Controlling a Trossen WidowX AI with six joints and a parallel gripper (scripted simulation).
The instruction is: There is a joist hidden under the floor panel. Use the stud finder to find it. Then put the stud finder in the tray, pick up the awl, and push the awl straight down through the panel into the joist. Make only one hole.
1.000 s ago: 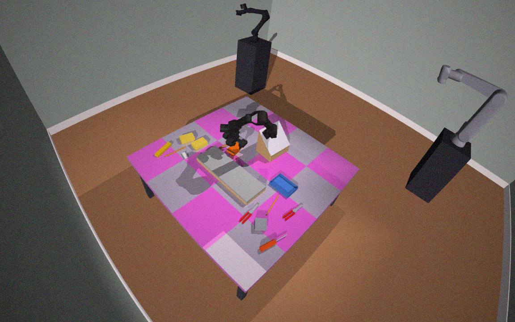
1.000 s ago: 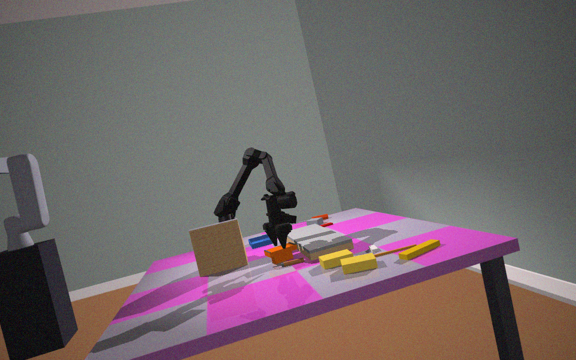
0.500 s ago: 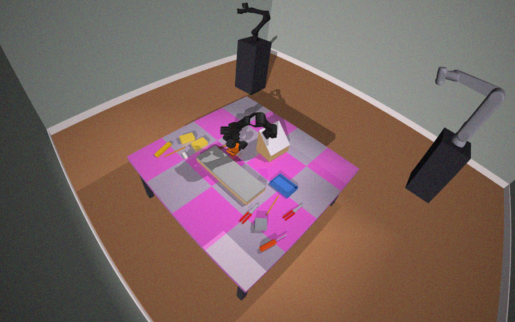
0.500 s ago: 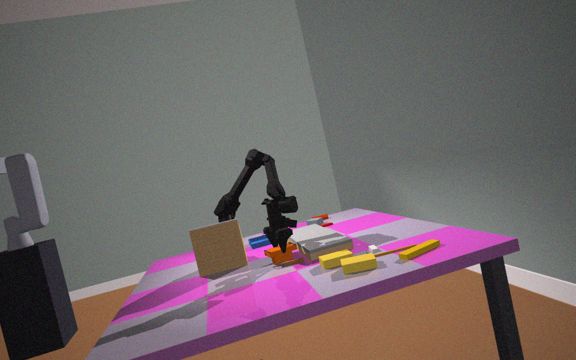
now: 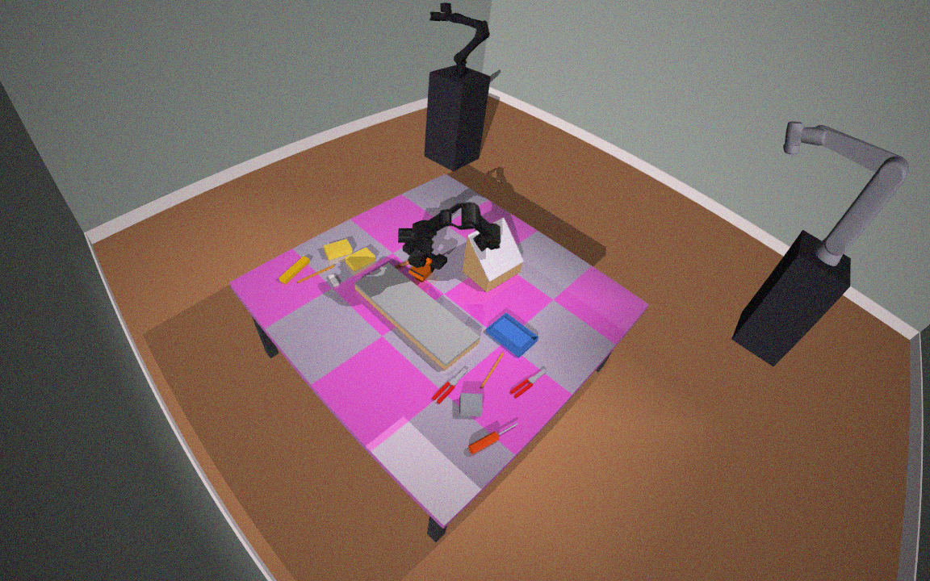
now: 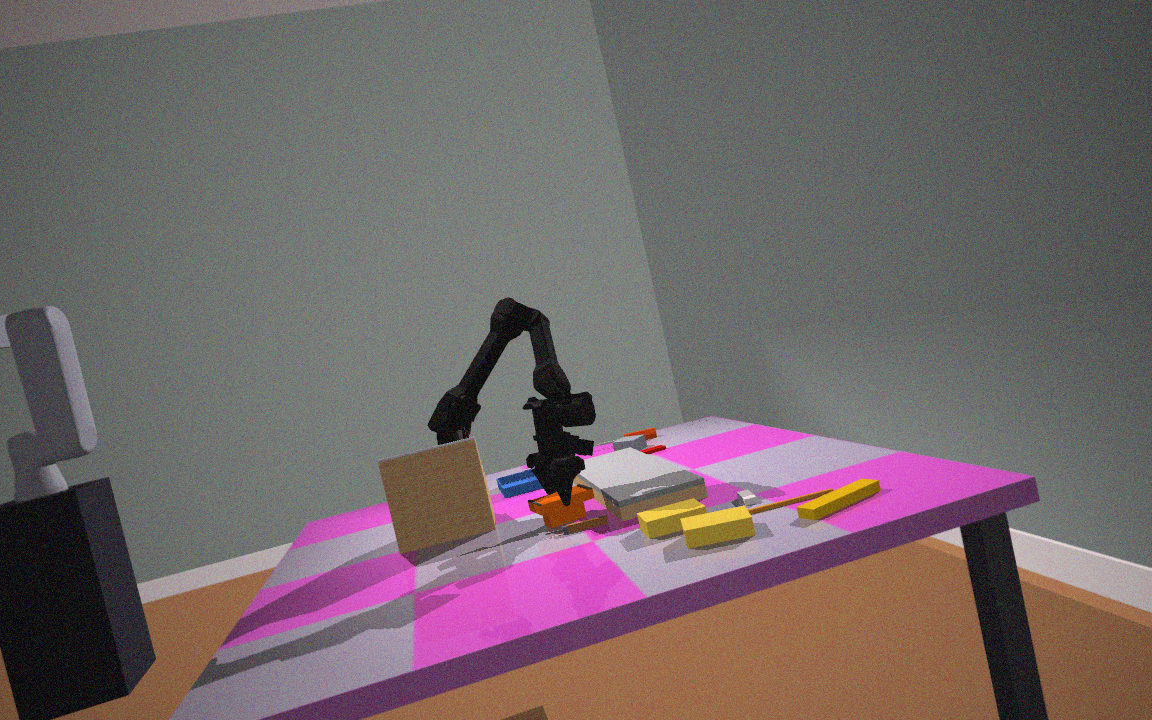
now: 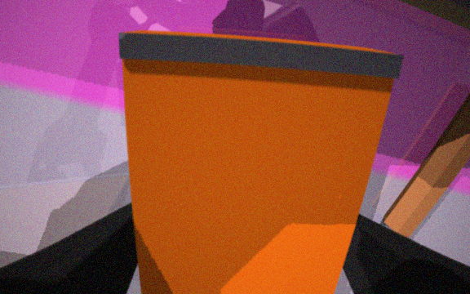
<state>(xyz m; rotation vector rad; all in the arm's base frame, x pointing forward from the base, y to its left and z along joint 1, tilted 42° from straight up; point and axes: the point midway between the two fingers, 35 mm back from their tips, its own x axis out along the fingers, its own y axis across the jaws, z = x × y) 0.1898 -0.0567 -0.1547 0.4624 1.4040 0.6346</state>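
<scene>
Right now my gripper tip is 30 mm short of the square indicator and 40 mm above it. Also, from my gripper tip: brown-handled awl (10 mm behind, 90 mm to the right, 30 mm below); small white block (300 mm ahead, 240 mm to the right, 30 mm below); orange stud finder (20 mm ahead, 20 mm below).
</scene>
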